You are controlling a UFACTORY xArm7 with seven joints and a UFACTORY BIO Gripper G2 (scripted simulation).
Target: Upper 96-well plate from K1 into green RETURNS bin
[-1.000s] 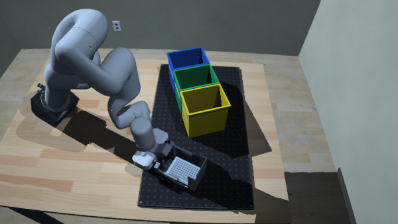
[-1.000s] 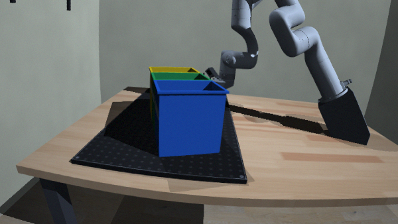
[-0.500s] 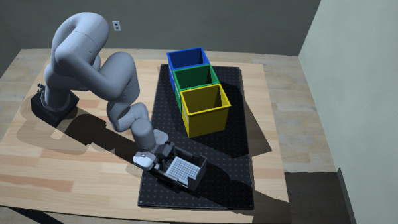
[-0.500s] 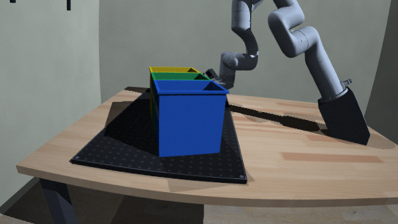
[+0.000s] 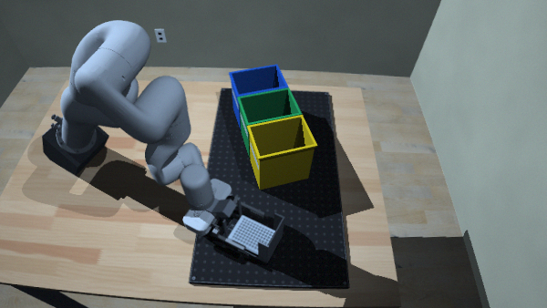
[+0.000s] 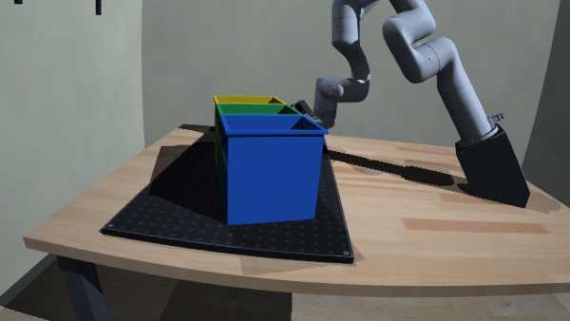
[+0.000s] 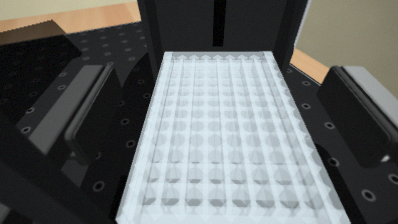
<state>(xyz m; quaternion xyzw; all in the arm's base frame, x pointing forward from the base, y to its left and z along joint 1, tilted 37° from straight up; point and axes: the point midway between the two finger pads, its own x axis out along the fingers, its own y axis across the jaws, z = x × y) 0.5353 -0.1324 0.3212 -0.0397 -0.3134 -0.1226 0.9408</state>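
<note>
Right now my hand is 30 mm above the 96-well plate, 20 mm short of it and 10 mm to the left of it. Round my hand: blue bin: 500 mm to the left, 50 mm behind, 20 mm above; then yellow bin: 260 mm to the left, 60 mm ahead, 20 mm above; then green bin: 380 mm to the left, 20 mm above.
</note>
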